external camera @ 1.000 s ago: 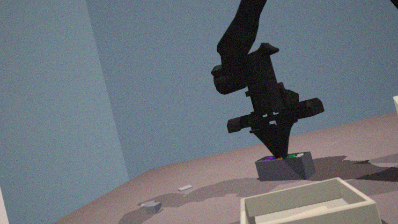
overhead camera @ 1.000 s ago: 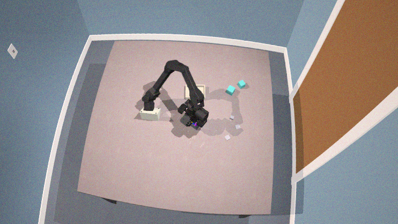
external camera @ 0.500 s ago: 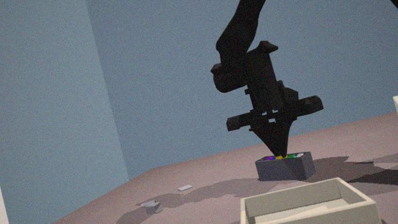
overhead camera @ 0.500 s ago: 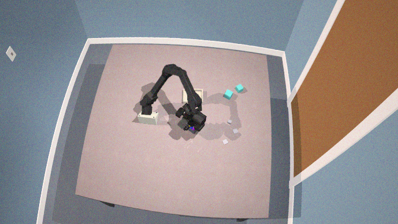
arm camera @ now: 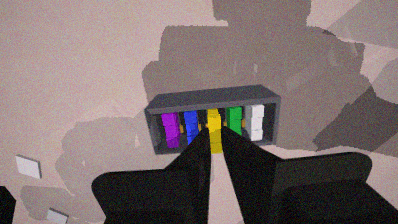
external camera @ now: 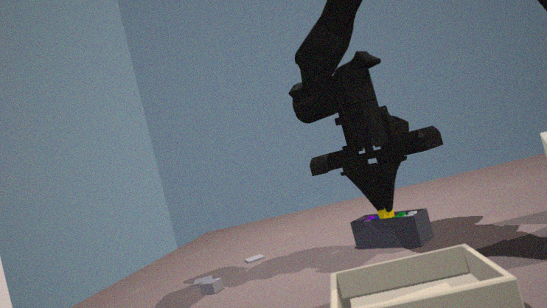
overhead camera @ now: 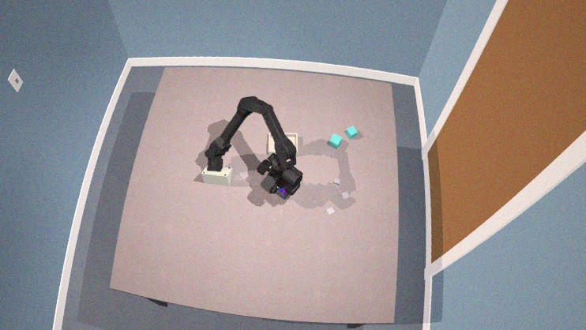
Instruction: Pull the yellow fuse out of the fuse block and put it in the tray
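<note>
The tray is 23 cm to the left of my gripper tip, 4 cm below it and 2 cm ahead of it. Also, from my gripper tip: yellow fuse (1 cm below).
</note>
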